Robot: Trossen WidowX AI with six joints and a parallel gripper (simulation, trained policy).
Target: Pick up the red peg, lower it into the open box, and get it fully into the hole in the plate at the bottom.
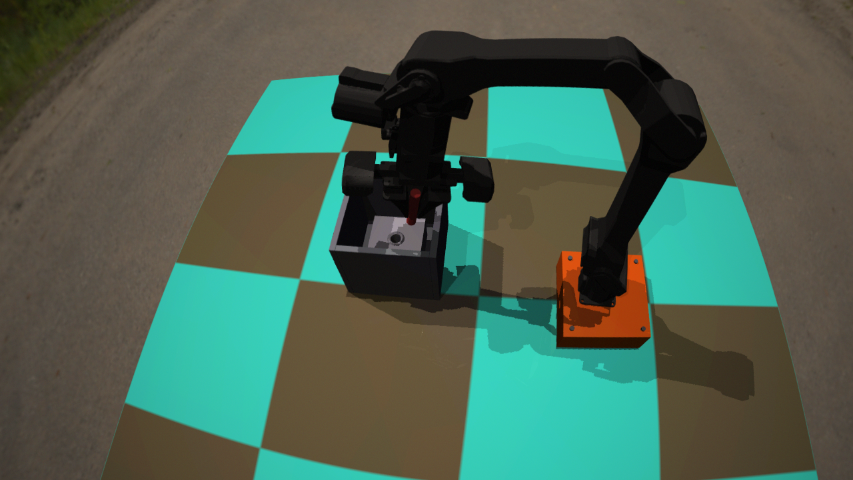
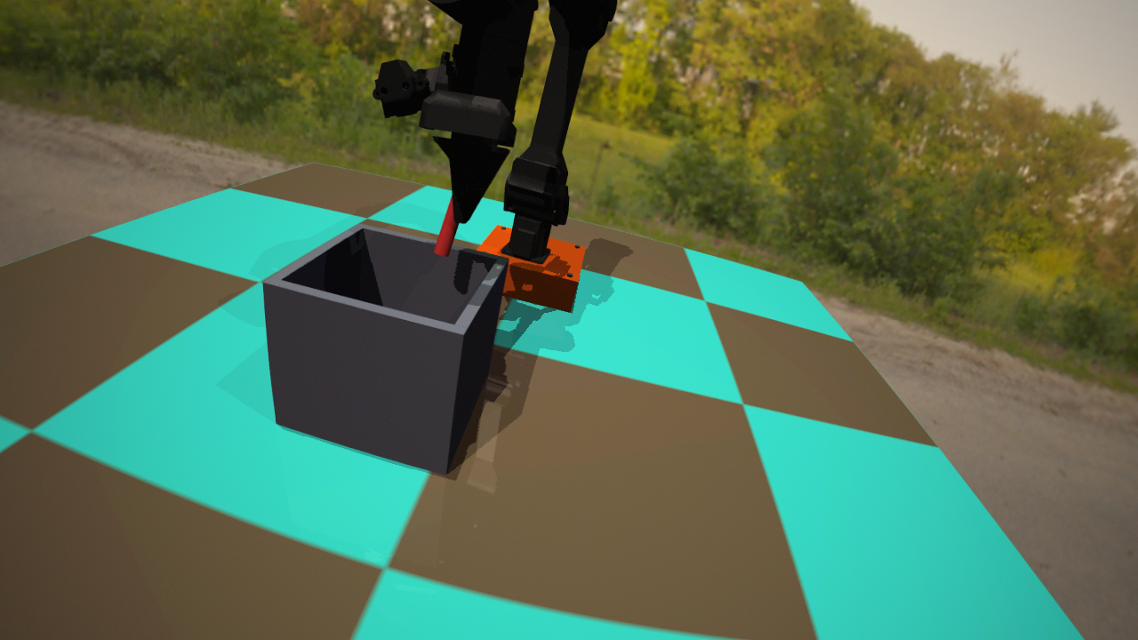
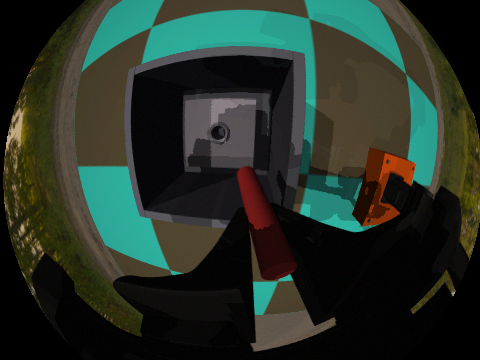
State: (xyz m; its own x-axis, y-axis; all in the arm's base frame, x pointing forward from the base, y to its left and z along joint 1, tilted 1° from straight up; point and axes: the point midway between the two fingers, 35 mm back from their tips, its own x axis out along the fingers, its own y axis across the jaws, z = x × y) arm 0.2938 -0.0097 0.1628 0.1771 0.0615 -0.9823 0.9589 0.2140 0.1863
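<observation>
My gripper tip is now 130 mm above the grey plate, 50 mm short of it and 30 mm to the left of it. Also, from my gripper tip: red peg (10 mm to the right, 10 mm above).
</observation>
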